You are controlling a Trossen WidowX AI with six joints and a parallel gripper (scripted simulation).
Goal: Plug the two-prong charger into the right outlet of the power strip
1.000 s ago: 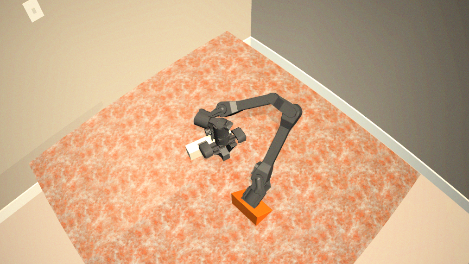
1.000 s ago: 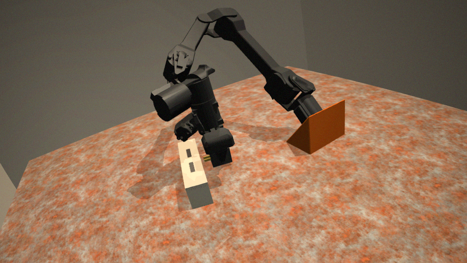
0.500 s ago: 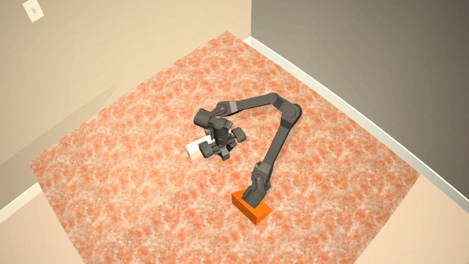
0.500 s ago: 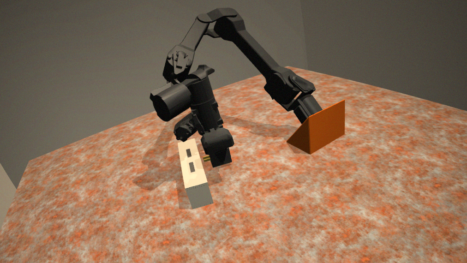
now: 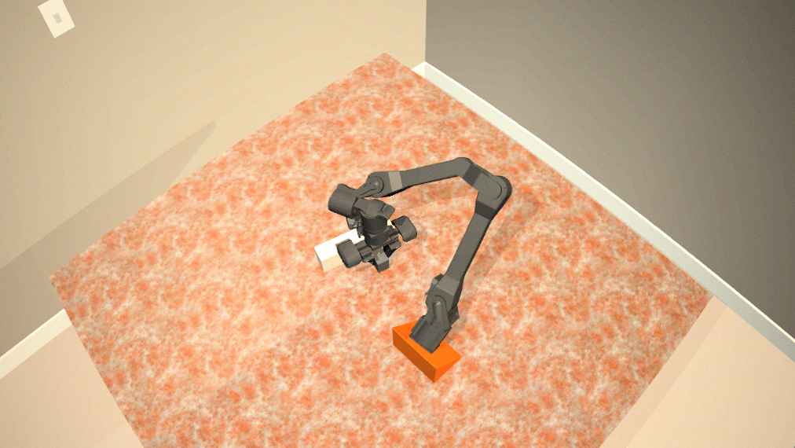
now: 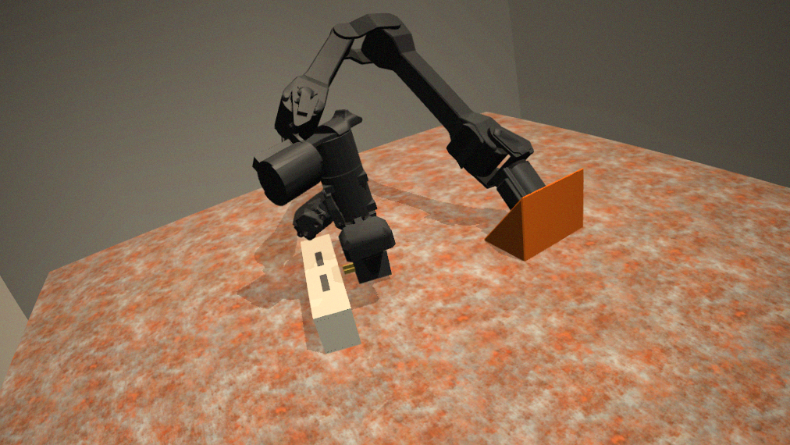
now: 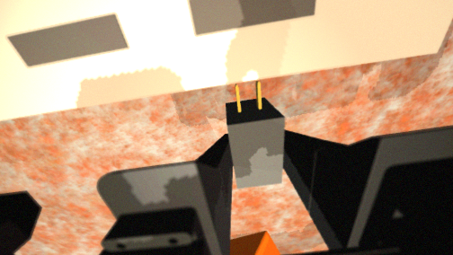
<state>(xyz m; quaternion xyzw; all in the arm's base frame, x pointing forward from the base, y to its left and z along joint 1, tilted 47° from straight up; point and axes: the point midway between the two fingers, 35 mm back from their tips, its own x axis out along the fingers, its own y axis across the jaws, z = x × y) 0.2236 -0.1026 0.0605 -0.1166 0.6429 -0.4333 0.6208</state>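
My gripper tip is now 20 mm short of the two-prong charger, 10 mm to the left of it and 10 mm below it.
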